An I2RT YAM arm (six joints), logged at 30 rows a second.
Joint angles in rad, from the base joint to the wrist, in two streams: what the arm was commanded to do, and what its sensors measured. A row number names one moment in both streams.
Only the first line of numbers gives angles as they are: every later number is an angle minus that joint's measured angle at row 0.
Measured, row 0:
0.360, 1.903, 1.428, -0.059, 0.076, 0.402
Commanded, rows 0 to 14:
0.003, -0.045, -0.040, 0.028, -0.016, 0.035
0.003, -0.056, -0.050, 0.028, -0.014, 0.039
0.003, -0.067, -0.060, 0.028, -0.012, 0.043
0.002, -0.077, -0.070, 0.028, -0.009, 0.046
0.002, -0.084, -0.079, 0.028, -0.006, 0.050
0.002, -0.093, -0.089, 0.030, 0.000, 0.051
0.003, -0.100, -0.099, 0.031, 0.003, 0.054
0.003, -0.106, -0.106, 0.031, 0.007, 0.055
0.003, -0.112, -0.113, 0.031, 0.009, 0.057
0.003, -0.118, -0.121, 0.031, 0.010, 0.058
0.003, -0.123, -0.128, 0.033, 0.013, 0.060
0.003, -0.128, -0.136, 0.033, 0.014, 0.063
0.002, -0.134, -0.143, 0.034, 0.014, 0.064
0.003, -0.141, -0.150, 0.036, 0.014, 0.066
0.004, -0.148, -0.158, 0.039, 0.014, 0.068
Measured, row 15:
0.001, -0.130, -0.146, 0.008, 0.004, 0.048
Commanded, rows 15 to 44:
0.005, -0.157, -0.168, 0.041, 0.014, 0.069
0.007, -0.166, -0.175, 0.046, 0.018, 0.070
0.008, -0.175, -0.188, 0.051, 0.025, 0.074
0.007, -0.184, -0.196, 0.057, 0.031, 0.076
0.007, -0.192, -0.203, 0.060, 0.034, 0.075
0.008, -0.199, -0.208, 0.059, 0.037, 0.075
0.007, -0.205, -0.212, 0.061, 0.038, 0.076
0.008, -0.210, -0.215, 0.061, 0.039, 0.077
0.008, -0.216, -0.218, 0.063, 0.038, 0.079
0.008, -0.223, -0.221, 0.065, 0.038, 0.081
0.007, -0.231, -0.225, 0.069, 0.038, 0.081
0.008, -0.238, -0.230, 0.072, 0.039, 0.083
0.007, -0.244, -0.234, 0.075, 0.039, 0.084
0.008, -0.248, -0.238, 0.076, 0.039, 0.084
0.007, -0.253, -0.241, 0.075, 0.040, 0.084
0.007, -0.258, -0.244, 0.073, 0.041, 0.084
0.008, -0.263, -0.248, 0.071, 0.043, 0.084
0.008, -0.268, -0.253, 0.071, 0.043, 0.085
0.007, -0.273, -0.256, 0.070, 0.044, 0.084
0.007, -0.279, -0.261, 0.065, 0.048, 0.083
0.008, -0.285, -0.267, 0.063, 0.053, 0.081
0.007, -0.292, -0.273, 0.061, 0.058, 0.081
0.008, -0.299, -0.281, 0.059, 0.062, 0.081
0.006, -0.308, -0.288, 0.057, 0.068, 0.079
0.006, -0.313, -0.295, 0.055, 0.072, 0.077
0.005, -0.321, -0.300, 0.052, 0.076, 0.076
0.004, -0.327, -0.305, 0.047, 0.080, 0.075
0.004, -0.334, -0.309, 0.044, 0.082, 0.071
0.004, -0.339, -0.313, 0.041, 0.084, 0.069
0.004, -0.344, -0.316, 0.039, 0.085, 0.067
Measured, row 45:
0.005, -0.327, -0.308, 0.042, 0.062, 0.073
